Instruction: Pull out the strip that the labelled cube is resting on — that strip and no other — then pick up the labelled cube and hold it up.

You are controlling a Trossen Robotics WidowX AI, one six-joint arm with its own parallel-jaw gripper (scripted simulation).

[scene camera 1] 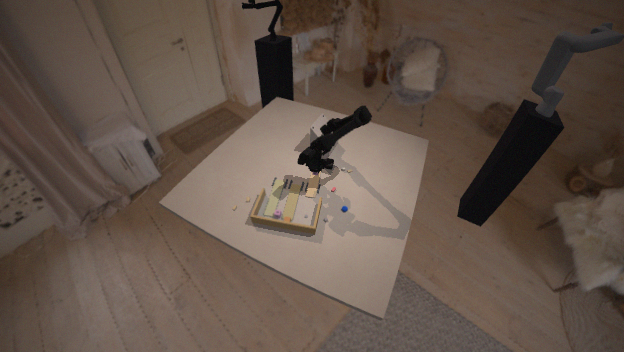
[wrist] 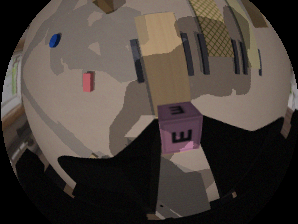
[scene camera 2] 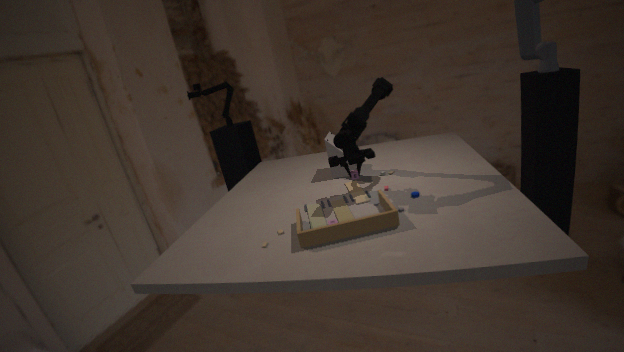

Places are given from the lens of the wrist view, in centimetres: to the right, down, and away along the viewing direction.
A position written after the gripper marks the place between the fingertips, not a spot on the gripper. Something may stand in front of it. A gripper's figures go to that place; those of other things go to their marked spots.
gripper (wrist: 176,120): 2, 1, 9
tan strip (wrist: 164,57): 2, -7, 12
